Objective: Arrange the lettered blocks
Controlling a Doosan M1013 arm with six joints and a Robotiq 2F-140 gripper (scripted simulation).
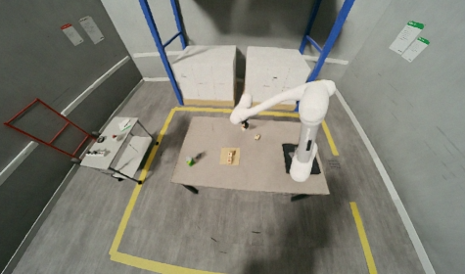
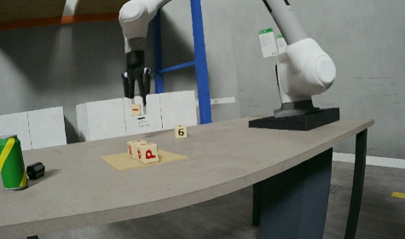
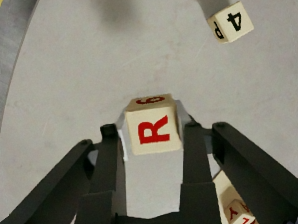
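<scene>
Right now my hand is 19 cm short of the tan mat, 26 cm to the right of it and 13 cm above it. From my hand the other things lie so: block (1 cm below); small black object (51 cm ahead, 22 cm to the left, 12 cm below); yellow can (59 cm ahead, 30 cm to the left, 7 cm below).
</scene>
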